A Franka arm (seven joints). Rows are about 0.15 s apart.
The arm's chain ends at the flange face. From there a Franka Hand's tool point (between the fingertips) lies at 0.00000 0.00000 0.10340 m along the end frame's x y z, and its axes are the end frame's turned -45 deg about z.
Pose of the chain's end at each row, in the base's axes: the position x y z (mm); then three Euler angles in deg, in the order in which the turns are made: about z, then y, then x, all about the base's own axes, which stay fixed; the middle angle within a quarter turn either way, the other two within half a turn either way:
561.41 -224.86 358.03 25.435 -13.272 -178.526
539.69 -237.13 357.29 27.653 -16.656 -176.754
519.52 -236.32 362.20 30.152 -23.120 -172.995
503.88 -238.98 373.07 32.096 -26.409 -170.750
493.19 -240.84 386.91 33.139 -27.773 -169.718
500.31 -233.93 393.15 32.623 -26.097 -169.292
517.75 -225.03 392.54 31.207 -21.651 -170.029
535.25 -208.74 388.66 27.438 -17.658 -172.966
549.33 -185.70 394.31 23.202 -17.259 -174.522
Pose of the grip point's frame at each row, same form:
537.67 -222.27 257.42 -19.565 -13.272 -178.526
510.05 -231.52 258.39 -17.347 -16.656 -176.754
478.92 -224.72 267.81 -14.848 -23.120 -172.995
457.89 -224.09 281.66 -12.904 -26.409 -170.750
445.01 -224.51 296.89 -11.861 -27.773 -169.718
454.83 -216.68 301.91 -12.377 -26.097 -169.292
479.60 -208.39 297.89 -13.793 -21.651 -170.029
503.89 -196.67 290.87 -17.562 -17.658 -172.966
518.65 -176.27 296.02 -21.798 -17.259 -174.522

